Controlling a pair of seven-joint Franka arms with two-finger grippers.
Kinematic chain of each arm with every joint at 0, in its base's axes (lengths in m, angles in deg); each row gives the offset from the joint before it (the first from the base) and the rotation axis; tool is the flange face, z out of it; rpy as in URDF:
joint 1: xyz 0 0 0.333 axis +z
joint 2: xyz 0 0 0 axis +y
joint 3: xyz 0 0 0.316 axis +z
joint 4: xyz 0.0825 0 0 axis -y
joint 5: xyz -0.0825 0 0.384 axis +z
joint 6: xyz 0 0 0 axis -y
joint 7: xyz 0.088 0 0 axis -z
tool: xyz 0 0 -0.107 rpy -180 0 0
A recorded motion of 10 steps. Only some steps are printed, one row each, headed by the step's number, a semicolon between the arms.
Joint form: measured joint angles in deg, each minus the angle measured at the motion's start. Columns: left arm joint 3, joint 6, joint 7, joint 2, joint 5, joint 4, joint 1; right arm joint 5, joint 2, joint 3, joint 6, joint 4, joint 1, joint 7.
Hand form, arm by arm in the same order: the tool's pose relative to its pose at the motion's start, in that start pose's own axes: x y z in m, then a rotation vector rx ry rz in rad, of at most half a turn. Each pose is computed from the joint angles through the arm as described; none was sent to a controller.
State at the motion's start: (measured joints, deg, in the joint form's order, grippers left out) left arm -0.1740 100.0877 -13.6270 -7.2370 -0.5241 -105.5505 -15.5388; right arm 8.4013 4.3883 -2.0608 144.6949 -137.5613 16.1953 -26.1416
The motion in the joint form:
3: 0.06 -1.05 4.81 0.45 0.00 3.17 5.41; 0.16 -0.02 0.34 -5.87 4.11 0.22 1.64
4: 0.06 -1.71 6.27 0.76 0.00 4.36 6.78; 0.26 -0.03 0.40 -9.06 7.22 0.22 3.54
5: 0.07 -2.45 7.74 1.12 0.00 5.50 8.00; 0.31 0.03 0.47 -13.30 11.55 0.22 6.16
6: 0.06 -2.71 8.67 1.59 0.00 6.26 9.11; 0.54 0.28 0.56 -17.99 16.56 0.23 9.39
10: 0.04 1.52 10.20 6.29 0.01 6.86 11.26; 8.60 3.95 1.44 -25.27 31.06 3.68 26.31
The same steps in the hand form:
3: 0.0140 -0.0483 -0.0213 -0.0018 0.0302 -0.0110; 0.0172 -0.0032 -0.0183 0.0235 -0.0244 0.0145
4: 0.0173 -0.0606 -0.0275 -0.0009 0.0344 -0.0093; 0.0303 -0.0021 -0.0351 0.0306 -0.0236 0.0425
5: 0.0201 -0.0717 -0.0327 0.0004 0.0354 -0.0049; 0.0474 -0.0008 -0.0592 0.0382 -0.0213 0.0796
6: 0.0234 -0.0816 -0.0344 0.0016 0.0362 -0.0078; 0.0655 -0.0001 -0.0871 0.0481 -0.0183 0.1270
10: 0.0534 -0.1008 -0.0008 0.0038 0.0390 -0.0189; 0.1326 -0.0416 -0.1501 0.1783 0.0475 0.3912

